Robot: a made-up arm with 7 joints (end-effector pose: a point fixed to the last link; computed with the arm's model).
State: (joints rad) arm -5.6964 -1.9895 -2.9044 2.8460 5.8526 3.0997 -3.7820
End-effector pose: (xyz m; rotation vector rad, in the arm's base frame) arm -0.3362 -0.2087 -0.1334 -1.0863 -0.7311 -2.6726
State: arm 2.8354 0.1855 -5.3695 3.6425 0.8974 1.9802 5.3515
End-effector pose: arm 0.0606 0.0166 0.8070 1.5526 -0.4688 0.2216
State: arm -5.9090 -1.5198 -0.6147 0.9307 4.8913 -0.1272 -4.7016
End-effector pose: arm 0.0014 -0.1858 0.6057 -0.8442 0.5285 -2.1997
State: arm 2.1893 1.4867 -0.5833 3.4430 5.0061 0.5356 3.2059
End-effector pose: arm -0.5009 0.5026 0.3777 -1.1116 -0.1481 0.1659
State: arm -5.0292 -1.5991 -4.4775 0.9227 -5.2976 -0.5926 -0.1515
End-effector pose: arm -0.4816 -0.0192 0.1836 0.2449 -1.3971 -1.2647
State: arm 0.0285 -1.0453 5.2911 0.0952 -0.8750 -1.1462 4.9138
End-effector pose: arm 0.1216 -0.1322 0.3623 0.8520 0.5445 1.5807
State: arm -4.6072 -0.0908 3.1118 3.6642 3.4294 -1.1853 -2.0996
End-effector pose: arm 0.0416 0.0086 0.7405 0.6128 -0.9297 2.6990
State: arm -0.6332 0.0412 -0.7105 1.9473 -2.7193 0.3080 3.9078
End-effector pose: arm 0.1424 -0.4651 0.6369 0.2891 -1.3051 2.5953
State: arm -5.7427 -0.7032 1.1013 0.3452 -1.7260 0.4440 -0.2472
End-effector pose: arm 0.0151 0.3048 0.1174 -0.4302 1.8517 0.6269
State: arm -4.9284 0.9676 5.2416 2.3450 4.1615 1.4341 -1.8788
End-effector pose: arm 0.3934 0.5200 0.5131 0.0295 0.2371 -1.1614
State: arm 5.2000 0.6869 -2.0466 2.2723 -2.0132 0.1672 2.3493
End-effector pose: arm -0.1714 -0.4340 0.7186 0.3423 -0.4950 0.0618
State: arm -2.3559 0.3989 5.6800 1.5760 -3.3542 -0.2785 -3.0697
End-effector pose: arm -0.5039 -0.1035 0.2504 0.4691 -2.0979 -0.2529
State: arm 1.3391 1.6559 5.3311 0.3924 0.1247 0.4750 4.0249
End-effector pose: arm 0.2214 -0.2018 0.0047 0.7351 1.9652 -2.2821
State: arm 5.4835 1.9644 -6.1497 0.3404 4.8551 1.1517 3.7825
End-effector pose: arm -0.1873 0.1440 -0.0134 0.9293 -1.2455 -0.5276
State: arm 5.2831 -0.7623 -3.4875 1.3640 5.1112 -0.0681 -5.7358
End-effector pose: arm -0.2366 0.5220 0.0433 -0.7203 -2.6584 -0.8945
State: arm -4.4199 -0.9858 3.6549 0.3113 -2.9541 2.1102 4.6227
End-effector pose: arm 0.1980 -0.1320 -0.0931 -0.2572 2.0488 -1.7184
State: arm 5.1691 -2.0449 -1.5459 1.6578 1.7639 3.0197 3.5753
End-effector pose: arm -0.4077 0.2443 0.0939 -0.4886 1.3756 0.1673
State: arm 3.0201 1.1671 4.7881 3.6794 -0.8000 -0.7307 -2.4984
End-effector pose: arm -0.5223 -0.2464 0.2944 -0.3684 -2.0357 1.4232
